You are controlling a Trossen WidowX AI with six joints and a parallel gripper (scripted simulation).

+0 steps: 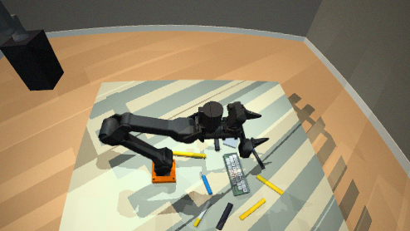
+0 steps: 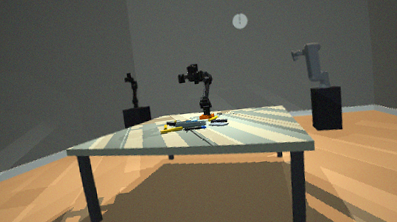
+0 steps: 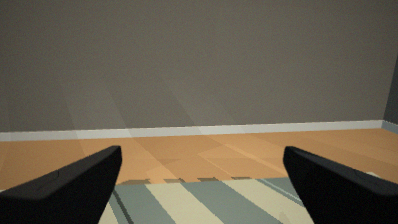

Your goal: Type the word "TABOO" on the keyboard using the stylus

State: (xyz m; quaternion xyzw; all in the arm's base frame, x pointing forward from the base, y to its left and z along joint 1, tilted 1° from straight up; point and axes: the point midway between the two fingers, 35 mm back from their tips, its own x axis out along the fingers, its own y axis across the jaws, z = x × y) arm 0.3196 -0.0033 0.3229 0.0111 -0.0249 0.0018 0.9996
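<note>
Now: gripper tip 340 mm above the blue stylus, 170 mm past it and 30 mm to the left of it. Round my gripper tip: blue-tipped dark pen 340 mm below, 100 mm ahead, 80 mm to the left; white-and-yellow pen 340 mm below, 200 mm to the right, 200 mm behind; grey stylus tip 340 mm below, 180 mm behind.
</note>
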